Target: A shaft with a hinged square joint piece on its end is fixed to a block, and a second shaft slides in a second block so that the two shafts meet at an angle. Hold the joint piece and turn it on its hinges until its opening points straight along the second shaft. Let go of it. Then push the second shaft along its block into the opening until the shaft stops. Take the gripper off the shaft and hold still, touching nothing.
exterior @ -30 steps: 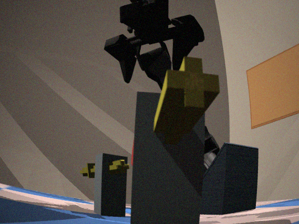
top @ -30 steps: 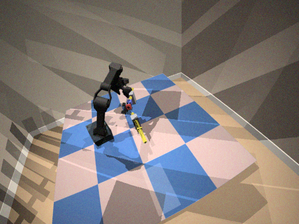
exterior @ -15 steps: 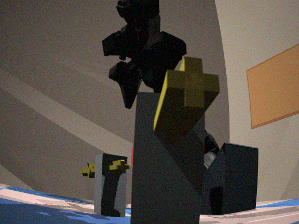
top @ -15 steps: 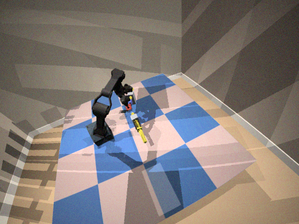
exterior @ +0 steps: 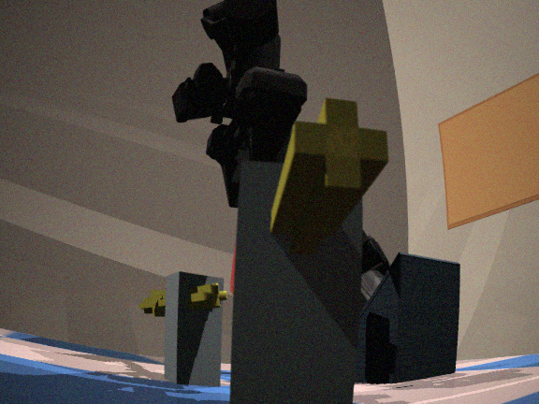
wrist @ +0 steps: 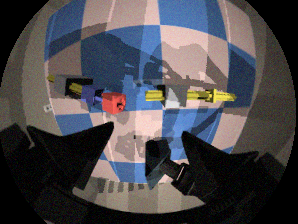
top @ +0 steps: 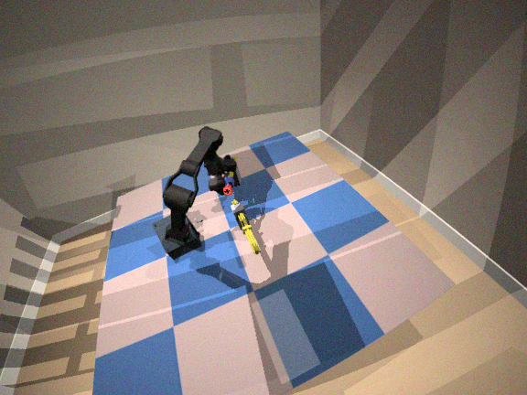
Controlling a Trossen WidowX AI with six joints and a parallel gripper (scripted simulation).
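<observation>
My gripper tip is 9 cm above the red joint piece, 8 cm to the right of it and 2 cm short of it.
</observation>
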